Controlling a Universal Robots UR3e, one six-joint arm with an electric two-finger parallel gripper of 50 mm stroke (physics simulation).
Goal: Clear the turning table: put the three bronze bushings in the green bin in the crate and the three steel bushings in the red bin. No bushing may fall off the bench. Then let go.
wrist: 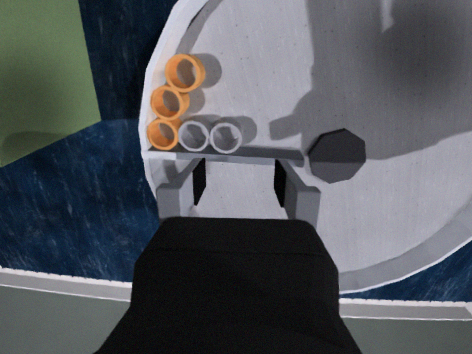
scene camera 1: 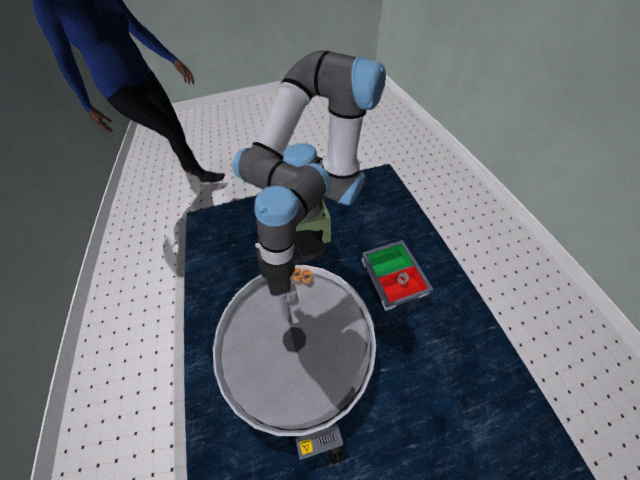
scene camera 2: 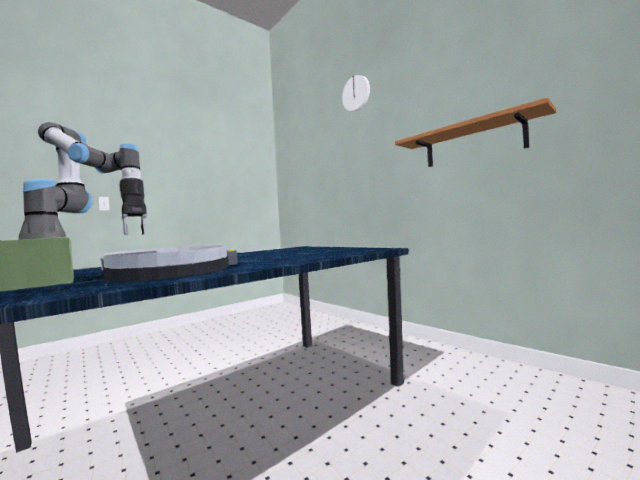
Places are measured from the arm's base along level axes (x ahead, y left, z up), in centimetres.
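Where they show: gripper, fingertip midpoint: (wrist: pixel 239 173) (scene camera 1: pixel 287 289) (scene camera 2: pixel 135 234); arm's base, origin of the base link: (scene camera 2: pixel 43 240).
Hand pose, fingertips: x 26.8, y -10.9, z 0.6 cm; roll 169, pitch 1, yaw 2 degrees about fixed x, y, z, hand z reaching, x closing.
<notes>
Each offset is from my fingertips to the centre of the thing. "spot": to the spot under its first point.
In the wrist view, three bronze bushings @(dz -8.2, dx -5.7, dy +6.0 cm) (wrist: pixel 173 75) @(dz -8.2, dx -7.3, dy +3.3 cm) (wrist: pixel 159 103) @(dz -8.2, dx -8.1, dy +0.2 cm) (wrist: pixel 153 134) stand in a row along the rim of the turning table (scene camera 1: pixel 248 377) (scene camera 2: pixel 165 270) (wrist: pixel 260 60). Two steel bushings @(dz -8.2, dx -4.9, dy +0.2 cm) (wrist: pixel 180 136) @(dz -8.2, dx -1.7, dy +0.2 cm) (wrist: pixel 226 124) stand beside the lowest bronze one, along the grey bar @(spot: dz -6.5, dx -0.1, dy -1.5 cm) (wrist: pixel 240 156). In scene camera 1, two bronze bushings (scene camera 1: pixel 296 274) (scene camera 1: pixel 307 276) show; the steel pair is not discernible. One steel bushing @(dz -12.9, dx +2.3, dy +35.1 cm) (scene camera 1: pixel 399 277) lies in the red bin (scene camera 1: pixel 392 292). The green bin (scene camera 1: pixel 387 262) shows no bushing. My gripper (scene camera 2: pixel 134 232) (wrist: pixel 239 173) is open and empty, above the table beside the bar.
The crate @(spot: dz -9.8, dx +9.8, dy +32.3 cm) (scene camera 1: pixel 408 299) with both bins stands right of the turning table. A dark post @(spot: dz -8.6, dx +10.8, dy -1.9 cm) (scene camera 1: pixel 294 339) (wrist: pixel 337 156) rises at the table's centre. A green block (scene camera 2: pixel 36 262) (wrist: pixel 40 80) stands by the arm's base. A person (scene camera 1: pixel 98 46) stands at the back left.
</notes>
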